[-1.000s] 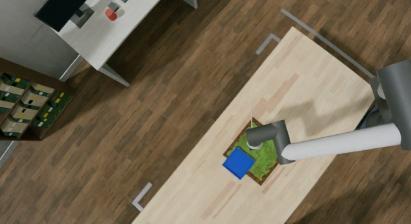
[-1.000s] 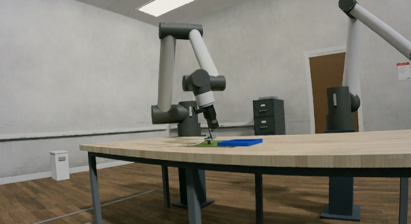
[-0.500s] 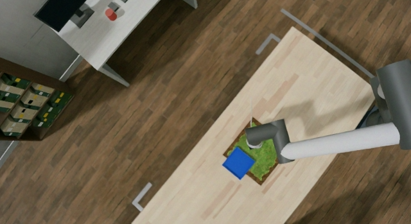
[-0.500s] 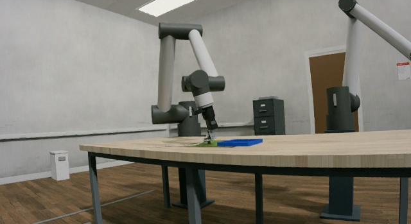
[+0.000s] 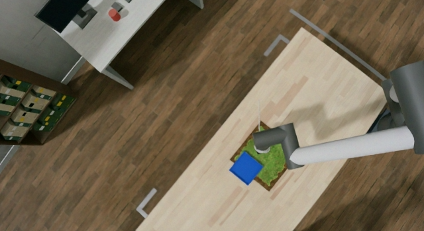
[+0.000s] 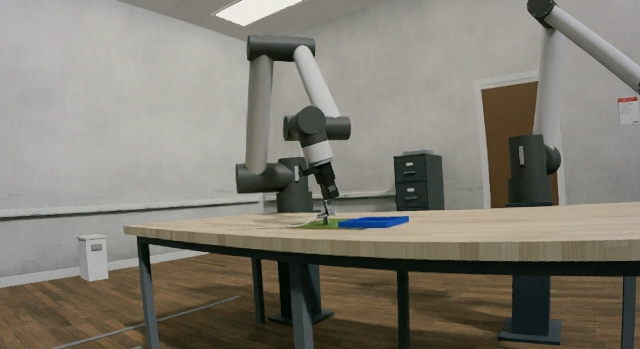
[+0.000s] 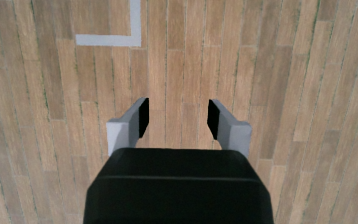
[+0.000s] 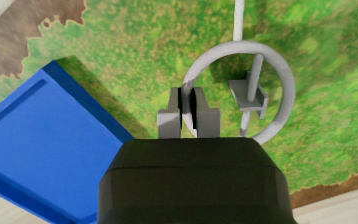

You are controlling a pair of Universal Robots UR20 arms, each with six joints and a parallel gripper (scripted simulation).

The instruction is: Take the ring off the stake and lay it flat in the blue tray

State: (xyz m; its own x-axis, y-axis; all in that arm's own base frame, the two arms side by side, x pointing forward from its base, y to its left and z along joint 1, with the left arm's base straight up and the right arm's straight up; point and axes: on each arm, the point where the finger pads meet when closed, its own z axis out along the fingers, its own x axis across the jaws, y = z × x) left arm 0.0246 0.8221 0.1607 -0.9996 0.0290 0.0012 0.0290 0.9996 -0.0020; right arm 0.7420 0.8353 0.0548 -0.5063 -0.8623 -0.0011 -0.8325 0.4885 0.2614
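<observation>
Now: the blue tray 10 mm ahead of my right hand, 190 mm to the left of it and 50 mm below it. From my right hand the other things lie so: grey stake (40 mm behind, 40 mm to the right, 30 mm below); then green mat (70 mm behind, 30 mm to the left, 70 mm below); then grey ring (30 mm behind, 30 mm to the right, 10 mm below).
</observation>
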